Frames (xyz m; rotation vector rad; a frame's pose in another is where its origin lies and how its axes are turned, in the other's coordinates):
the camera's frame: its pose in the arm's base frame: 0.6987 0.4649 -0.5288 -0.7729 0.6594 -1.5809
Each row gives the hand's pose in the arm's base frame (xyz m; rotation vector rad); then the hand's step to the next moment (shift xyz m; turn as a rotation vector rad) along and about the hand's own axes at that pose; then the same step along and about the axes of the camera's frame.
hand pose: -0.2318 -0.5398 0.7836 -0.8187 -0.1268 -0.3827
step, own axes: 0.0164 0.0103 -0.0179 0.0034 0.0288 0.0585
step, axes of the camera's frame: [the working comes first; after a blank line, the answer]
step, axes of the arm's base frame: 0.0184 -0.0114 -0.0151 0.0162 0.0597 0.0209

0.0080 0.0246 0.0051 -0.0580 -0.0148 0.0261
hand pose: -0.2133 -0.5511 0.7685 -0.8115 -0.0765 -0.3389
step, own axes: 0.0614 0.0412 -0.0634 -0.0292 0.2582 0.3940
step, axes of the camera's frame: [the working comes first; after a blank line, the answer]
step, axes of the arm's base frame: 0.0674 -0.0359 -0.0604 0.0809 0.4571 0.0855

0.0229 0.0934 0.0153 -0.4491 -0.0821 0.1197
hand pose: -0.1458 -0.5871 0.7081 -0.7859 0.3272 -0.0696
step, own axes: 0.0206 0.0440 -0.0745 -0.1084 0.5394 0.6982
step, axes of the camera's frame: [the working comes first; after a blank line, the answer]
step, axes of the arm's base frame: -0.0065 -0.0235 -0.0855 0.0848 0.8782 0.1087

0.0138 0.0658 -0.0582 -0.8635 -0.1580 0.1402
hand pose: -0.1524 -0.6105 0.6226 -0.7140 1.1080 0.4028
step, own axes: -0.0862 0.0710 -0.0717 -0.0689 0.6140 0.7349
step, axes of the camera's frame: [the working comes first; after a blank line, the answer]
step, axes of the arm's base frame: -0.1273 0.0049 0.0373 0.0789 0.9551 0.0586

0.0101 -0.1077 -0.0768 -0.9449 -0.1338 0.1050
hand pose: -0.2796 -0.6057 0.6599 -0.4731 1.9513 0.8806
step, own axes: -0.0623 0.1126 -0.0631 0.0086 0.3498 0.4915
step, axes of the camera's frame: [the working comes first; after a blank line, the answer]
step, axes of the arm's base frame: -0.0763 0.0274 0.1182 0.0633 0.5992 -0.0317

-0.0070 -0.1425 0.0134 -0.6019 -0.0223 0.0344
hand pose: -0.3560 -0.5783 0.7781 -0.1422 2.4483 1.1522
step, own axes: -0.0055 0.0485 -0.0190 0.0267 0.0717 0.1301
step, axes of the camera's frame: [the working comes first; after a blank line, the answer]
step, axes of the arm's base frame: -0.0144 0.0167 0.0475 0.0003 0.1472 -0.0335

-0.0098 -0.0481 0.0182 -0.1496 0.0052 -0.0194
